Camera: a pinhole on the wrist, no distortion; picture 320 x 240 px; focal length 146.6 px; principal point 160.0 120.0 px. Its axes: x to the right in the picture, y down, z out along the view. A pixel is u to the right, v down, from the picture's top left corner.
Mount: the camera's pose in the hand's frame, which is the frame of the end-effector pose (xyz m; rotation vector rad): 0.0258 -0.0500 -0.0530 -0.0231 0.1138 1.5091
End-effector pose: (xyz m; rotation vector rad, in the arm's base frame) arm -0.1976 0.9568 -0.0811 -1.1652 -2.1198 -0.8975
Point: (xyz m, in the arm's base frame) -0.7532 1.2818 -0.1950
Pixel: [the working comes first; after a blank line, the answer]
In the camera's frame: -0.3570 -0.3095 0.4432

41.9 17.6
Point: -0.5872 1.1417 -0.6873
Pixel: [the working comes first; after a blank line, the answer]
In the camera's frame: -0.4544 0.2013 0.5816

45.5 170.7
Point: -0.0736 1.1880 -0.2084
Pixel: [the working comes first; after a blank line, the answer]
In the camera's frame: 0.1830 0.0904 0.3047

248.1 163.5
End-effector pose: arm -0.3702 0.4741 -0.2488 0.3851 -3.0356 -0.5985
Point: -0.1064 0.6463 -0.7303
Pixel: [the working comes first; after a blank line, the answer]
In the camera's frame: -0.1057 0.3386 0.5188

130.1 215.7
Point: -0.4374 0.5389 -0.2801
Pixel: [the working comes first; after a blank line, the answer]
In the camera's frame: 0.1030 -0.0110 0.1212

284.5 106.7
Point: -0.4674 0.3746 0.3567
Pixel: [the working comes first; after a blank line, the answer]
In the camera's frame: 0.2632 -0.0943 -0.5118

behind the camera
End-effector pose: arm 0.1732 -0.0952 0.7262 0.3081 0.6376 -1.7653
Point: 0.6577 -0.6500 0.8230
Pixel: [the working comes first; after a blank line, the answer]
In the camera's frame: 0.5478 -0.1654 0.5641

302.4 77.0
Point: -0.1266 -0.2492 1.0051
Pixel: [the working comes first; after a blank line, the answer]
In the camera's frame: -0.3056 -0.0403 0.3091

15.1 100.9
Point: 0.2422 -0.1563 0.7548
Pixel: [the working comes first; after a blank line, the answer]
In the camera's frame: 0.1069 0.0254 0.1279

282.6 149.1
